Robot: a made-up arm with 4 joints.
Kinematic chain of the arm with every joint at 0, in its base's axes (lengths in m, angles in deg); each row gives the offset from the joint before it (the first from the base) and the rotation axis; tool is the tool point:
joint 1: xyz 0 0 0.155 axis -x
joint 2: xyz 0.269 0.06 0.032 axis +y
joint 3: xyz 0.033 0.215 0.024 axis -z
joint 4: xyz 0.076 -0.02 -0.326 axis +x
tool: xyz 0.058 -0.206 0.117
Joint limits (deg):
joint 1: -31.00..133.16
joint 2: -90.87..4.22
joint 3: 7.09..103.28
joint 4: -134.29..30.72
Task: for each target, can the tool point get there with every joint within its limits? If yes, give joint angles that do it. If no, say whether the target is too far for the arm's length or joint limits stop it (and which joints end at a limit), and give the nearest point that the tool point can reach.
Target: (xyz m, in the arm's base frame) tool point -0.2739 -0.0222 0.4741
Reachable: no: joint limits stop it (at a limit: joint 1, joint 2) | nearest point 0.0635 -0.2440 0.2705 | short by 0.452 m
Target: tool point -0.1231 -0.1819 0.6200
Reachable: no: joint limits stop it (at a limit: joint 1, joint 2, joint 4) | nearest point 0.0998 -0.2247 0.2999 | short by 0.392 m
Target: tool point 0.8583 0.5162 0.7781
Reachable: no: too far | nearest point 0.5513 0.3234 0.5187 | short by 0.446 m
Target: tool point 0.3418 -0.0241 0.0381
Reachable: yes | joints 107.83 -77.83 69.68 -43.63
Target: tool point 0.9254 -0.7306 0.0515
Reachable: no: too far | nearest point 0.5445 -0.3953 -0.0101 | short by 0.511 m
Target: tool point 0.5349 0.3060 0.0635
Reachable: yes | joints 36.56 -47.25 42.22 -108.30
